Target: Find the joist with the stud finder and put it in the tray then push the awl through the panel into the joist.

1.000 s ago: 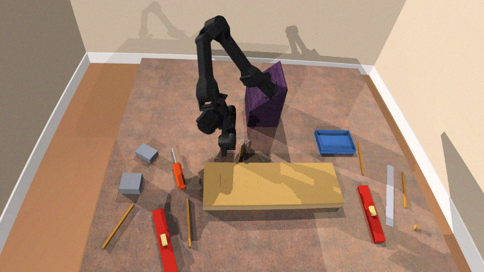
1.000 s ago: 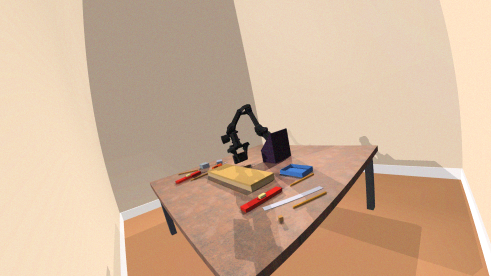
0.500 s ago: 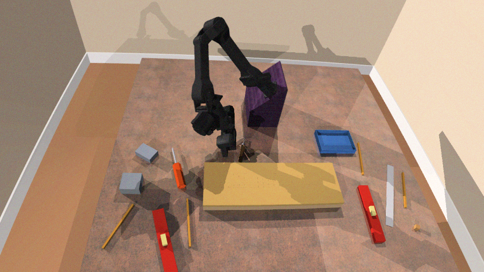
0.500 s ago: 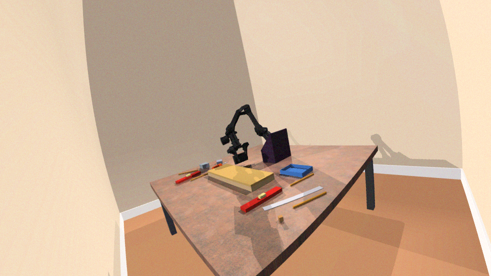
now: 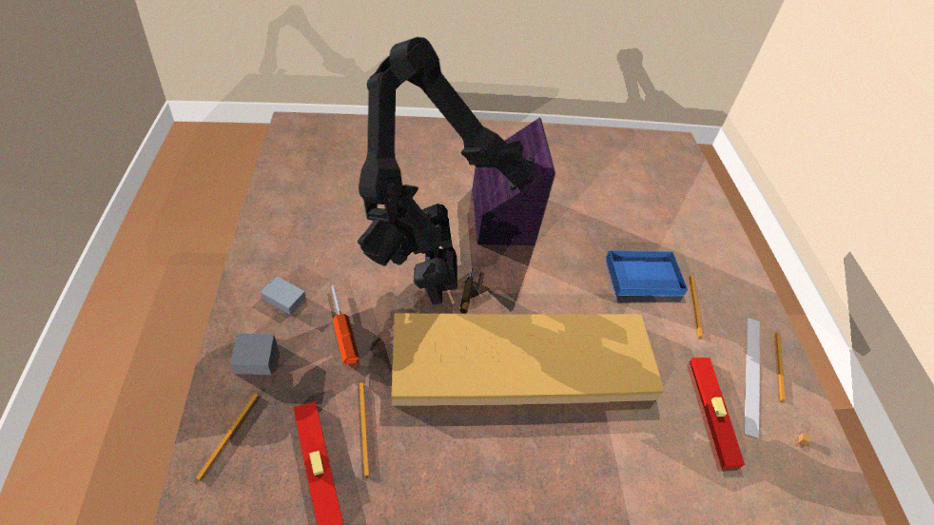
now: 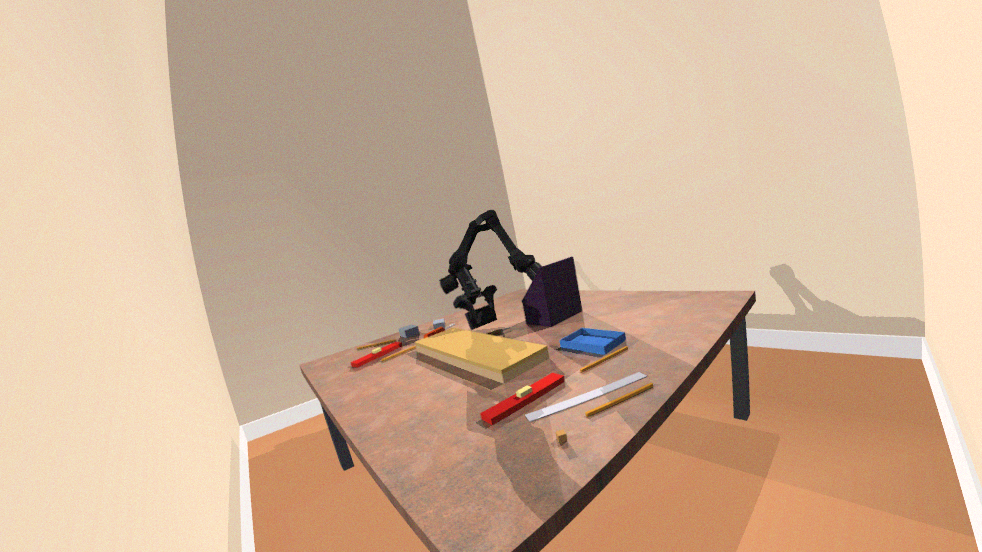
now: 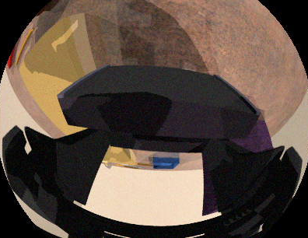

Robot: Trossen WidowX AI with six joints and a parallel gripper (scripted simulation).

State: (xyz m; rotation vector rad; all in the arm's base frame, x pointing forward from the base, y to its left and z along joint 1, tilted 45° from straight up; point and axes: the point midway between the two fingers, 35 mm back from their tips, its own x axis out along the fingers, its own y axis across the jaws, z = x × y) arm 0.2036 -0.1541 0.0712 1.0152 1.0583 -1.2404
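Right now the stud finder is 1 cm behind my gripper tip. Round my gripper tip: white strip (66 cm to the left, 17 cm ahead, 8 cm below); then blue tray (46 cm to the left, 8 cm behind, 6 cm below); then awl (7 cm below, 4 cm to the left, 2 cm behind).
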